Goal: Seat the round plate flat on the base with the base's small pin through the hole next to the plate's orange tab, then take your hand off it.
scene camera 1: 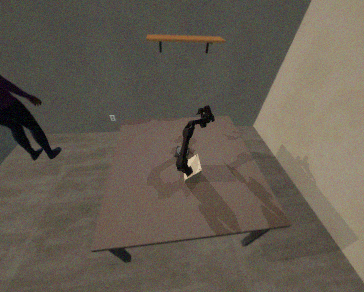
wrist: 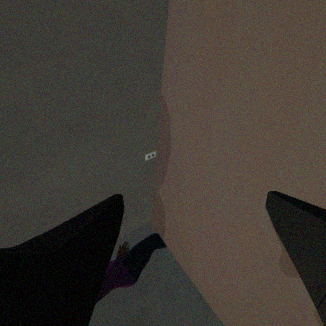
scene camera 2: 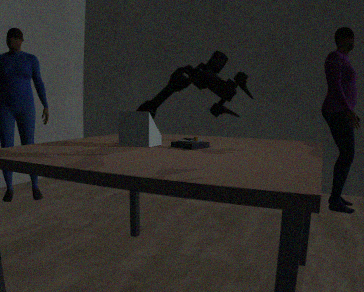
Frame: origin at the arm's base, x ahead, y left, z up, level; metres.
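Seen in the pictures: gripper, fingertip midpoint: (scene camera 1: 196, 118) (wrist: 195, 200) (scene camera 2: 246, 107); arm's base at its link origin: (scene camera 1: 189, 171) (scene camera 2: 137, 128).
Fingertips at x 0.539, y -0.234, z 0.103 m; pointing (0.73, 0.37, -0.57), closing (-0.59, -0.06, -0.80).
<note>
Offsets run from my fingertips to a thing's middle. Level surfaces: height alone.
The dark, low base @(dx -0.269, dy +0.217, dz -0.162 m) (scene camera 2: 184, 145) lies on the table in the scene camera 2 view. The plate is a thin shape on top of it, and its small orange tab @(dx -0.235, dy +0.185, dz -0.139 m) (scene camera 2: 196, 139) shows there. Whether the plate lies flat and whether the pin is through the hole is too small to tell. In the scene camera 1 view a small grey part of plate or base @(dx -0.269, dy +0.216, dz -0.142 m) (scene camera 1: 179, 150) shows beside the arm, partly hidden by it. My gripper (scene camera 2: 245, 107) (wrist: 195, 200) is open and empty, high above the table and well away from the base. Neither plate nor base shows in the wrist view.
A pale block with a sloping side (scene camera 1: 195, 166) (scene camera 2: 134, 129) stands on the table @(dz -0.182 m) (scene camera 1: 150, 220) (scene camera 2: 240, 167) near the arm's foot. A person in purple (scene camera 1: 20, 120) (scene camera 2: 341, 95) (wrist: 120, 275) and one in blue (scene camera 2: 19, 90) are beyond the table. A wooden shelf (scene camera 1: 185, 38) hangs on the wall.
</note>
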